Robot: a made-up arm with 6 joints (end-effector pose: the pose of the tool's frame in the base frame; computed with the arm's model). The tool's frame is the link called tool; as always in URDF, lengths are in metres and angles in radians.
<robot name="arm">
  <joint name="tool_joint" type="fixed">
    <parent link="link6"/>
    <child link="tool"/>
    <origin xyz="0 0 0" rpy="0 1.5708 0"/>
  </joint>
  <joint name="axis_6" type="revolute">
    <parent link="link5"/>
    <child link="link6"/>
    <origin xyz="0 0 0.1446" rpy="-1.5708 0 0"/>
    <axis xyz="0 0 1"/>
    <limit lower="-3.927" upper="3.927"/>
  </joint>
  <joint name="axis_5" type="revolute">
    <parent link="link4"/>
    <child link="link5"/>
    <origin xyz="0 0 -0.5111" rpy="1.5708 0 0"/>
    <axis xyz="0 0 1"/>
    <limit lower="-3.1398" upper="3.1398"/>
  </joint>
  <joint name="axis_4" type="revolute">
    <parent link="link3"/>
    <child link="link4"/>
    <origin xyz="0 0 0" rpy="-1.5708 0 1.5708"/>
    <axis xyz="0 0 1"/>
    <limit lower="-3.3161" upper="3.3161"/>
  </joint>
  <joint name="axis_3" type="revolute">
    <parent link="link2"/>
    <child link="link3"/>
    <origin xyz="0 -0.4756 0" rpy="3.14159 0 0"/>
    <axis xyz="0 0 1"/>
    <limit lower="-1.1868" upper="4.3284"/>
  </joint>
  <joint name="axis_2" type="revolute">
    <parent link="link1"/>
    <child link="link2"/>
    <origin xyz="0 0 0" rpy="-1.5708 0 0"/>
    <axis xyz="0 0 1"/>
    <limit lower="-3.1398" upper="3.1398"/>
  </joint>
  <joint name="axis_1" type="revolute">
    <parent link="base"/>
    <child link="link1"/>
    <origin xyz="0 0 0.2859" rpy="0 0 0"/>
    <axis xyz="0 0 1"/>
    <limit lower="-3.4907" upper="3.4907"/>
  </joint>
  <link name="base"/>
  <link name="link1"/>
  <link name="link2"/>
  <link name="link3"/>
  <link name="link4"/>
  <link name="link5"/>
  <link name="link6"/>
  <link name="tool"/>
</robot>
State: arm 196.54 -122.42 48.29 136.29 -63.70 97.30
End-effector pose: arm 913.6 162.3 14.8 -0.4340 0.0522 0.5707 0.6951
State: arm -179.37 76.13 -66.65 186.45 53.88 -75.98
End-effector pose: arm -43.3 -144.2 103.7 0.5775 -0.0861 0.1251 0.8021
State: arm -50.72 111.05 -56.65 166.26 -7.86 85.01
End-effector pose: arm 78.2 126.2 -27.4 -0.3637 -0.4610 0.7730 0.2402
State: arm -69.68 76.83 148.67 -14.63 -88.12 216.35
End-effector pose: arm 97.0 -664.8 868.5 0.8644 -0.4032 -0.2404 0.1802
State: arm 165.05 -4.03 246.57 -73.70 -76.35 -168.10
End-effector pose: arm 333.3 -47.0 324.3 0.0886 0.0082 -0.6768 0.7307
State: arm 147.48 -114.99 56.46 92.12 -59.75 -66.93
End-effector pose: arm 804.9 -519.5 18.1 0.9365 0.2210 0.0842 0.2590
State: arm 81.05 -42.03 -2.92 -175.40 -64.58 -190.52
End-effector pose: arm -129.1 106.9 952.6 0.5212 -0.5827 0.4632 0.4174
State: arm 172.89 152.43 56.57 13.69 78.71 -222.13
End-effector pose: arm -183.0 164.4 -647.6 -0.0008 0.9200 -0.3582 0.1590
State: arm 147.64 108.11 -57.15 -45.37 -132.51 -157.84
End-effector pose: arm 112.2 49.2 107.5 -0.1817 -0.6804 -0.6307 0.3259
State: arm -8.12 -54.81 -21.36 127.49 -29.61 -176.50
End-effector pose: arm -12.8 90.7 937.4 0.3843 -0.4977 -0.0546 0.7757
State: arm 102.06 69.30 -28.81 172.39 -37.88 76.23
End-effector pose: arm -222.0 353.2 -54.7 0.2341 0.7038 0.1274 0.6585
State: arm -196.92 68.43 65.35 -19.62 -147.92 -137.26
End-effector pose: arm -869.3 406.8 384.8 -0.4569 0.3192 -0.0805 0.8264
